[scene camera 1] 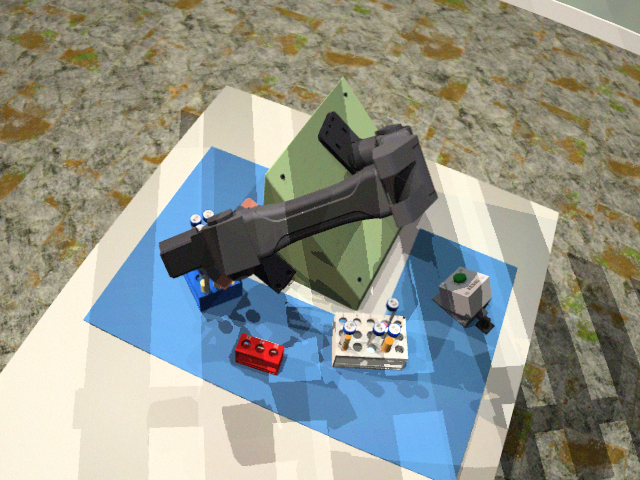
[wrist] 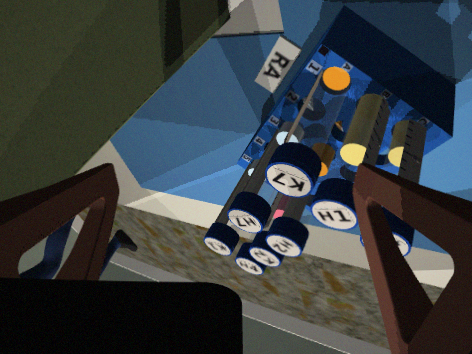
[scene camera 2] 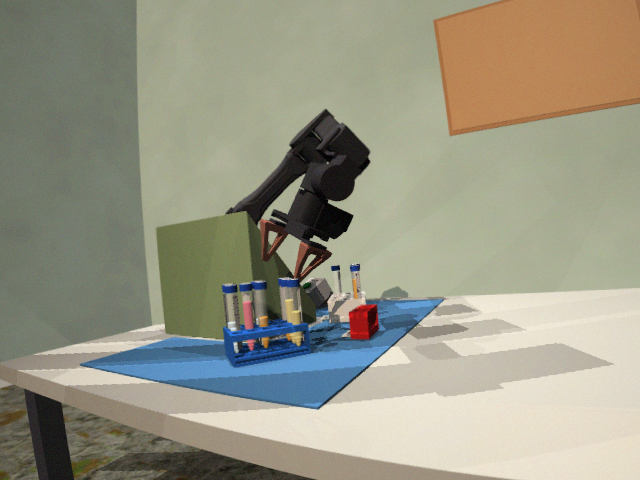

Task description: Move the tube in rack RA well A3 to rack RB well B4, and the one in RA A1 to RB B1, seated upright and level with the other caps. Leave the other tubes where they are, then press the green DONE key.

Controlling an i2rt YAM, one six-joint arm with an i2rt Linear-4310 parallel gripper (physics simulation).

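Pixels of known places: gripper, fingertip midpoint: (wrist: 235, 176) (scene camera 2: 279, 271); arm's base at its link origin: (scene camera 1: 355, 158) (scene camera 2: 214, 259).
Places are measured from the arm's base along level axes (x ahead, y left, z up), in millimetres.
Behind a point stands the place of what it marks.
My gripper (scene camera 2: 281, 268) @[z -31, x 256, y -128 mm] (wrist: 235, 176) @[z -31, x 256, y -128 mm] is open and empty, tilted above the blue rack RA (scene camera 1: 219, 298) @[z -146, x 302, y -150 mm] (wrist: 395, 65) @[z -144, x 299, y -148 mm]; its fingertips are above cap height in the scene camera 2 view. In the wrist view the K7-capped tube (wrist: 293, 172) @[z -43, x 275, y -135 mm] appears to stand in A1 and the H7-capped tube (wrist: 247, 214) @[z -43, x 241, y -170 mm] in A3, both between the fingers in the picture. The arm hides much of RA in the scene camera 1 view. A white rack (scene camera 1: 369, 361) @[z -155, x 317, y 146 mm] (scene camera 2: 345, 311) @[z -144, x 301, y 72 mm], apparently RB, holds several blue-capped tubes; its label is unreadable. The green DONE key (scene camera 1: 459, 277) @[z -98, x 117, y 260 mm] (scene camera 2: 307, 285) @[z -101, x 120, y 256 mm] sits on a grey box (scene camera 1: 467, 299) @[z -90, x 166, y 283 mm].
Other tubes, including one capped H1 (wrist: 334, 212) @[z -43, x 288, y -157 mm], stand in RA close around K7 and H7. A red three-hole block (scene camera 1: 259, 353) @[z -118, x 391, y -37 mm] (scene camera 2: 363, 322) @[z -137, x 392, y -79 mm] stands on the blue mat (scene camera 1: 134, 304) @[z -168, x 364, y -299 mm] between the racks. The green arm mount (scene camera 1: 310, 180) @[z 36, x 120, y -53 mm] (scene camera 2: 204, 279) @[z -41, x 48, y -96 mm] rises beside RA.
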